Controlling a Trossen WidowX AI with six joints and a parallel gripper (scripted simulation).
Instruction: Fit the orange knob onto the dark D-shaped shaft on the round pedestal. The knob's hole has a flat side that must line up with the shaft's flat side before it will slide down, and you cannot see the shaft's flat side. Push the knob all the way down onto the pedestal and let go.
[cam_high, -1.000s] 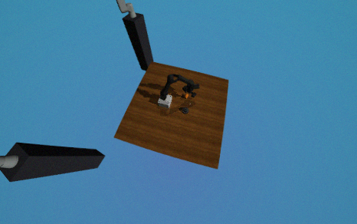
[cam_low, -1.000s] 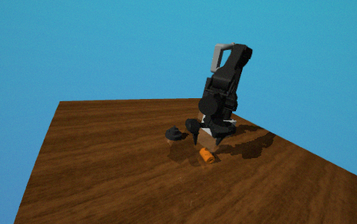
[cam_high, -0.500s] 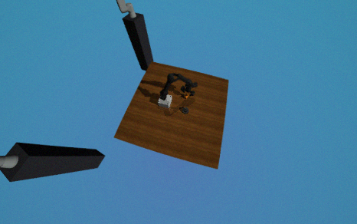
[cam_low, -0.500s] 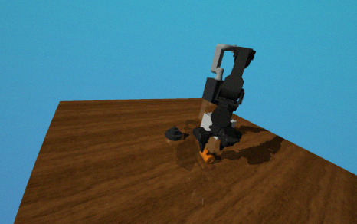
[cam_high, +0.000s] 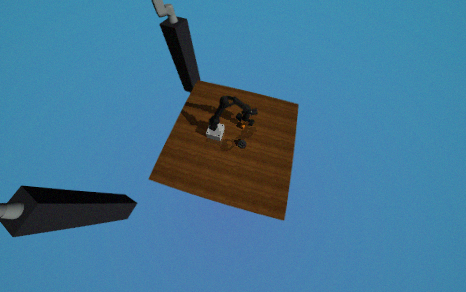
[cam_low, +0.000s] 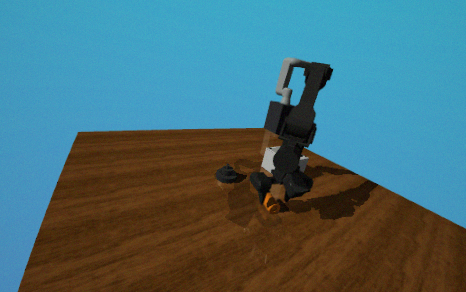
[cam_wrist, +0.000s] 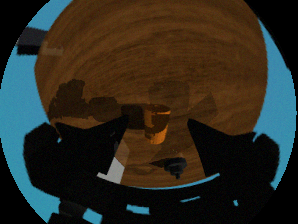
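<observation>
Right now my gripper tip is 2 cm to the left of the orange knob and 2 cm above it. From my gripper tip the other things lie so: round dark pedestal: 21 cm to the right, 8 cm ahead, 1 cm below.
</observation>
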